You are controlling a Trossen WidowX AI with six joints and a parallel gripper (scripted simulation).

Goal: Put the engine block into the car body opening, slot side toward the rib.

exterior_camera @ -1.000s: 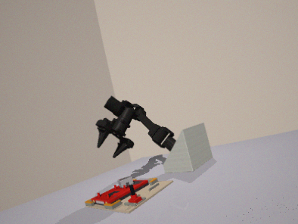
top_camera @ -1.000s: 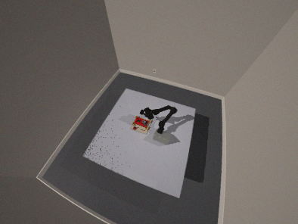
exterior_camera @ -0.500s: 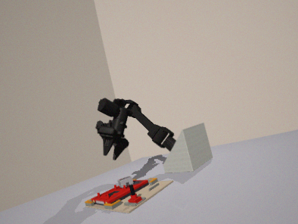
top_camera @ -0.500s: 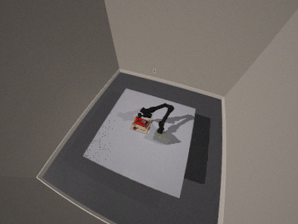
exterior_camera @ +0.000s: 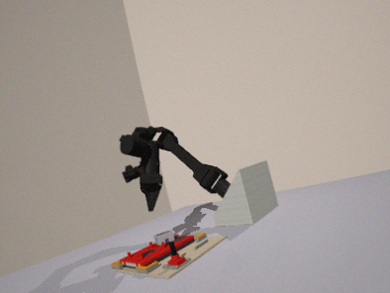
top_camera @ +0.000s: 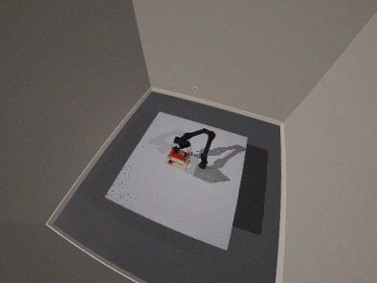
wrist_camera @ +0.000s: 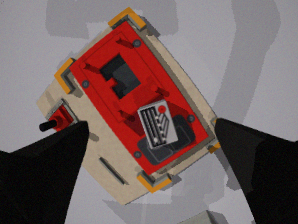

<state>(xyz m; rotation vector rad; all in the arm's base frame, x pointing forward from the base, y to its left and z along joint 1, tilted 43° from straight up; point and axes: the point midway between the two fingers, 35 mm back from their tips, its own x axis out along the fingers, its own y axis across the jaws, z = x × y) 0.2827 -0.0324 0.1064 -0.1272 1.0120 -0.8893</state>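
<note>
Right now my gripper tip is 90 mm above the engine block, 20 mm past it and 10 mm to the right of it.
</note>
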